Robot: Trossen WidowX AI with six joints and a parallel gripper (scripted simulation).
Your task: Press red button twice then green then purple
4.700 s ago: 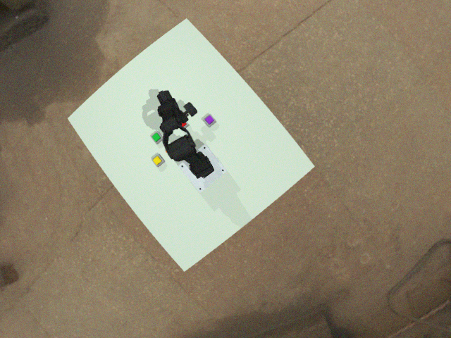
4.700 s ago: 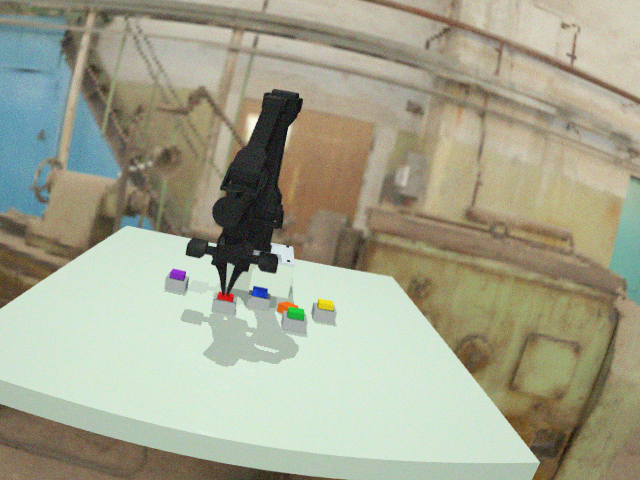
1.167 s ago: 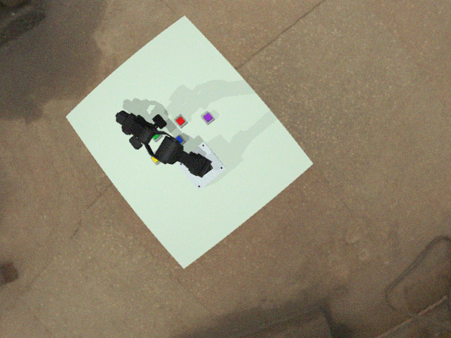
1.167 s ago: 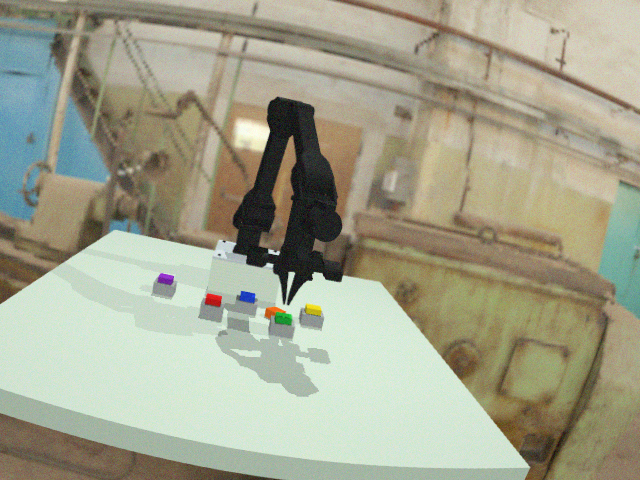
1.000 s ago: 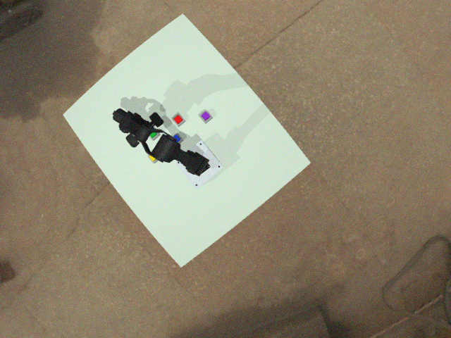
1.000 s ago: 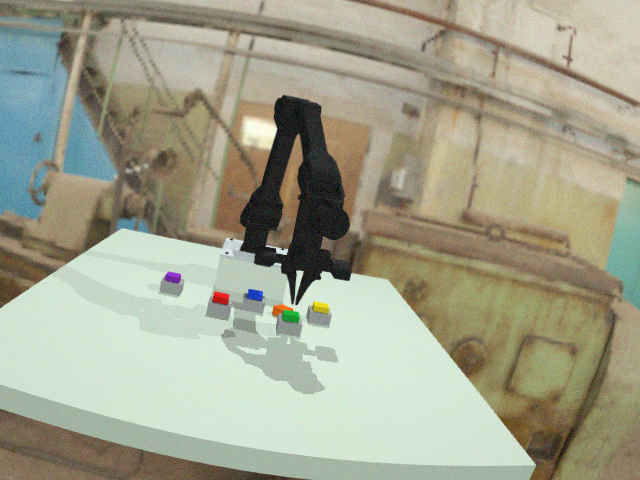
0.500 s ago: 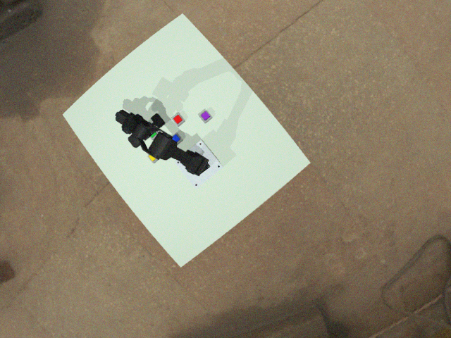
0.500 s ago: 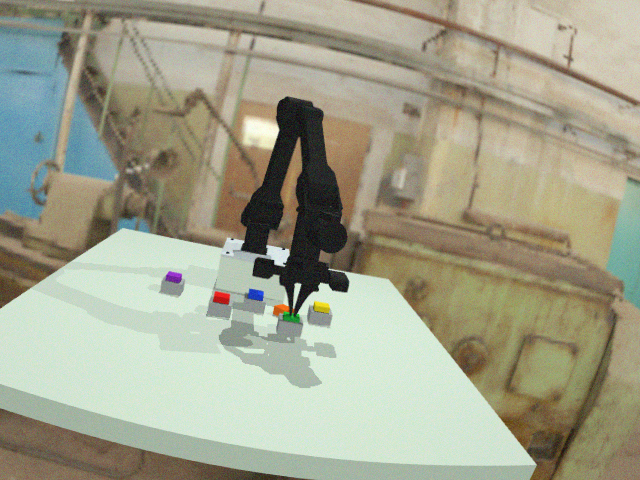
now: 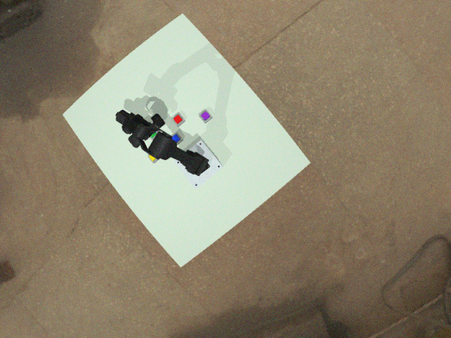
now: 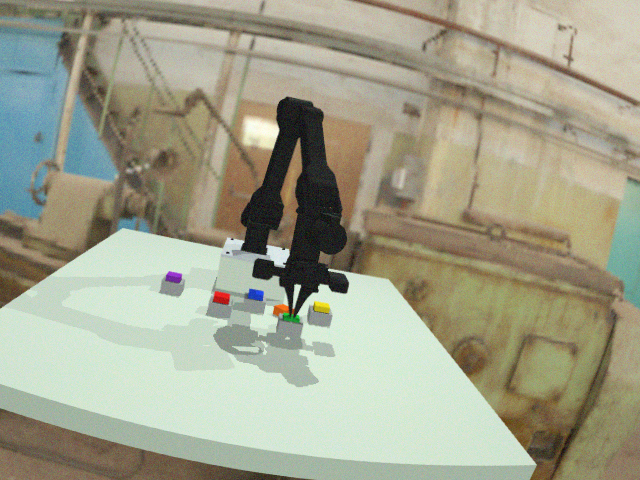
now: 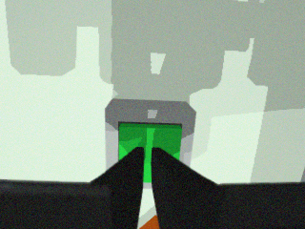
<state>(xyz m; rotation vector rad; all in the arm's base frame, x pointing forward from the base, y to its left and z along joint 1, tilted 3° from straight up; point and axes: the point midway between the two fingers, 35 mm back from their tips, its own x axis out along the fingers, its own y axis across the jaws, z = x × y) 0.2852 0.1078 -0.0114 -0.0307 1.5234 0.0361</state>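
Now: the green button 1 cm below my gripper tip. Also, from my gripper tip: blue button: 10 cm behind, 8 cm to the right; then small orange block: 9 cm behind, 2 cm to the right, 2 cm below; then yellow button: 10 cm behind, 7 cm to the left.
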